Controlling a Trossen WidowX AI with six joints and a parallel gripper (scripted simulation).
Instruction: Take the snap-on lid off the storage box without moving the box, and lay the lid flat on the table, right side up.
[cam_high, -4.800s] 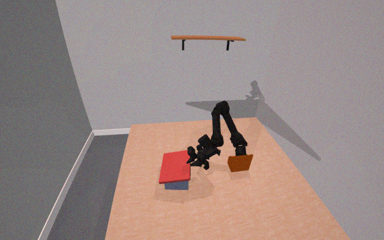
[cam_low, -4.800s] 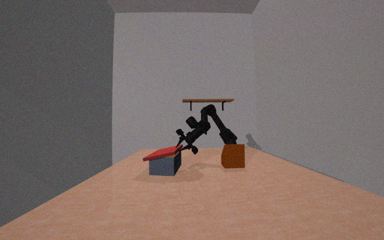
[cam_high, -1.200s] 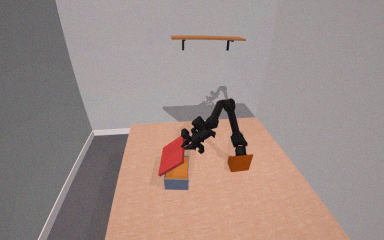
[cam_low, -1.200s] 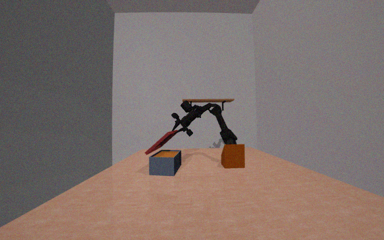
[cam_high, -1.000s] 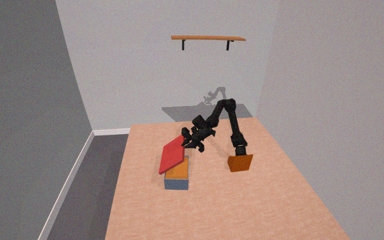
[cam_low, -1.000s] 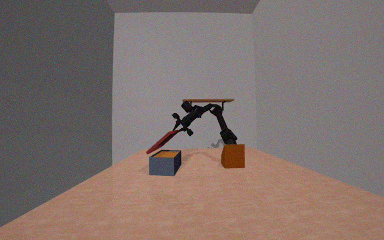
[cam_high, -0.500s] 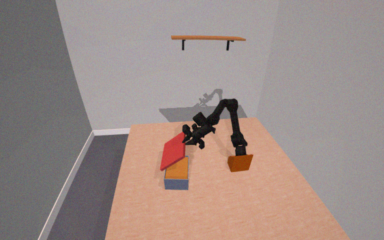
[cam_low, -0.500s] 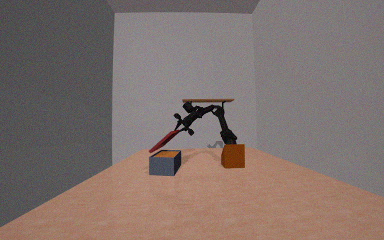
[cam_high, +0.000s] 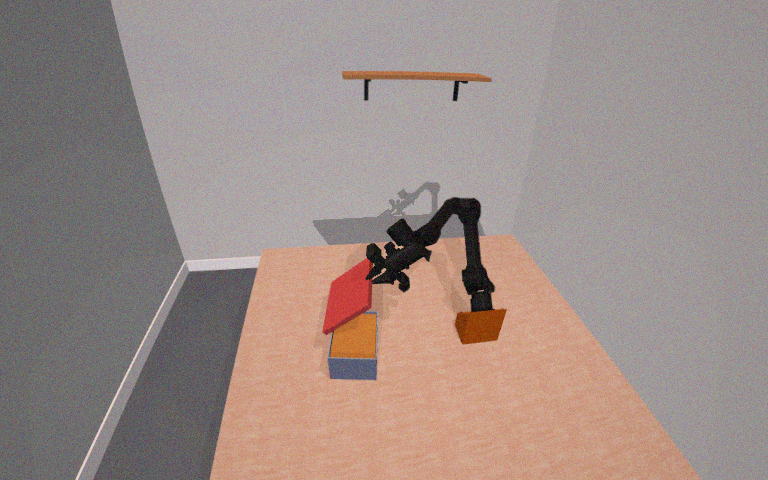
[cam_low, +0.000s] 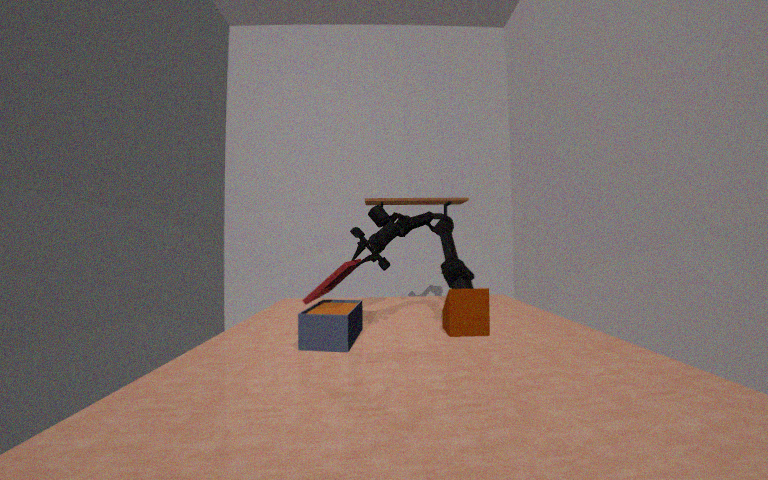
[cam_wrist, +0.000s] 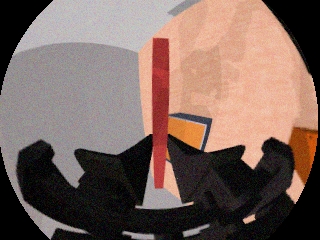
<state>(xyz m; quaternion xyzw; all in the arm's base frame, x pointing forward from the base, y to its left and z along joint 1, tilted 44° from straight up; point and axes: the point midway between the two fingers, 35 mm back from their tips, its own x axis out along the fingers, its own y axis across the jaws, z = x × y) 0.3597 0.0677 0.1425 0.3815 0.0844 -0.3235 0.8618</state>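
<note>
Right now the red lid is 70 mm ahead of my gripper tip and 50 mm below it. Round my gripper tip: storage box: 50 mm ahead, 100 mm to the left, 180 mm below.
</note>
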